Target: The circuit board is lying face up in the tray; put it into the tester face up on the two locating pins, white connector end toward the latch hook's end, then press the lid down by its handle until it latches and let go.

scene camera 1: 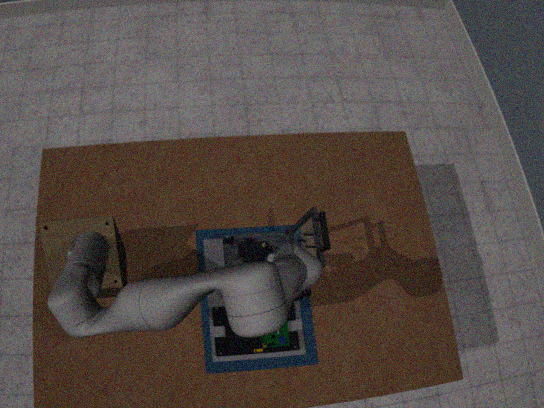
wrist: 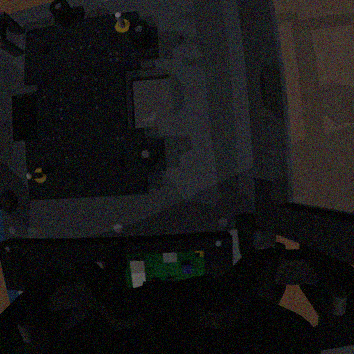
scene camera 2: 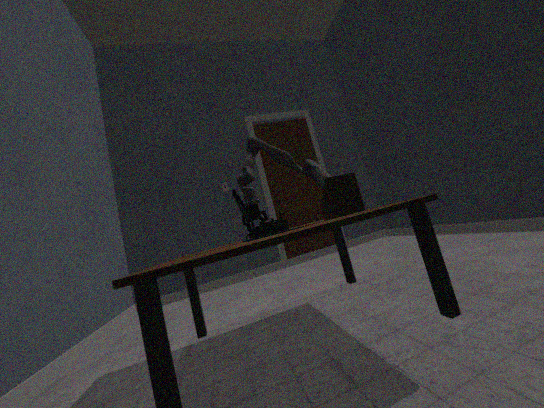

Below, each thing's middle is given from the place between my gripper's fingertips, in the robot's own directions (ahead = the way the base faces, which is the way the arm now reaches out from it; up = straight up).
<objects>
I see the green circuit board [wrist: 140, 267] 7 cm to the right of my hand, 2 cm below it and 1 cm behind it. Also, from my hand: tester lid [scene camera 1: 305, 232]: 14 cm above, 11 cm to the left, 6 cm ahead; then tester plate [wrist: 83, 148]: 10 cm to the left, 6 cm behind, 2 cm above.
</objects>
